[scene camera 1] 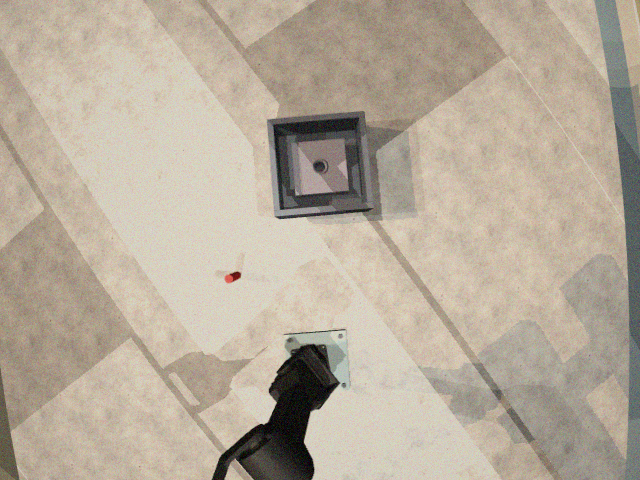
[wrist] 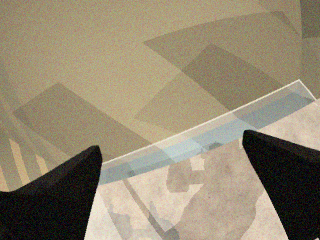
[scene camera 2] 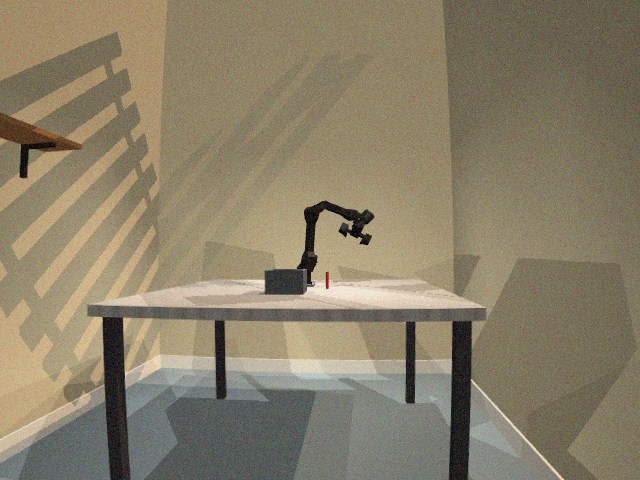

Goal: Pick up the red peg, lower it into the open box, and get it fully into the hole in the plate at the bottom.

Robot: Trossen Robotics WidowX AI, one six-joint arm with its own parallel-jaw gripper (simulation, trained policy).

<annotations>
pale plate: scene camera 1 330, 154; not seen in the wrist view (out of frame); not seen in scene camera 2 (hidden by a grey box)
</annotations>
